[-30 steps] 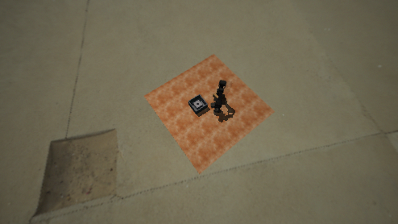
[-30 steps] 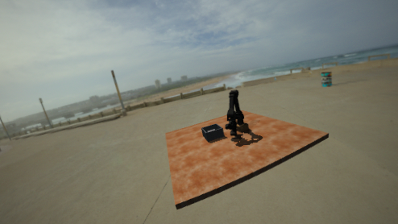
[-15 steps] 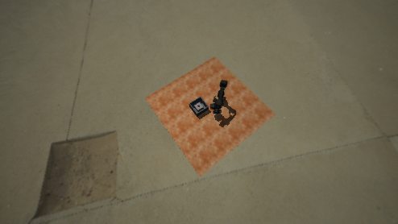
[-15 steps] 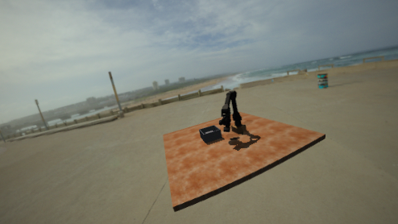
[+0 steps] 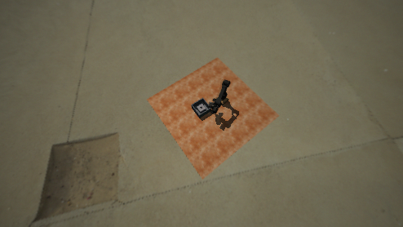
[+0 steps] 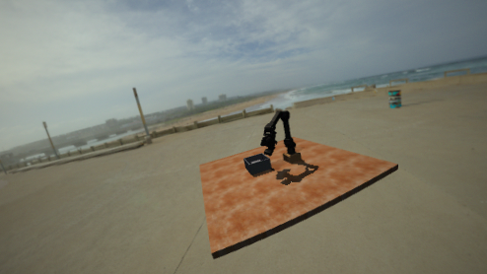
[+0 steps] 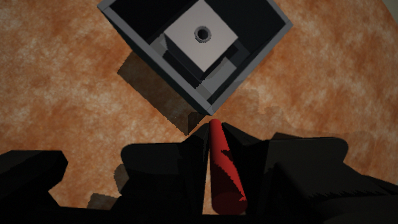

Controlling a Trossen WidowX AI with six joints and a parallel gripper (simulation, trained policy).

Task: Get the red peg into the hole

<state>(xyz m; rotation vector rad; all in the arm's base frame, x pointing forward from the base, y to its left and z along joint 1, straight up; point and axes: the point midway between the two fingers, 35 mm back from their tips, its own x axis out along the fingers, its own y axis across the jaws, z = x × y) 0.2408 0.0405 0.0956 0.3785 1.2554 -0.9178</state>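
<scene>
The light grey plate lies 120 mm to the right of my gripper tip, 80 mm below it and 80 mm ahead of it. From my gripper tip the other things lie so: red peg: 30 mm above, 10 mm to the left; then dark box: 120 mm to the right, 100 mm below, 80 mm ahead.
</scene>
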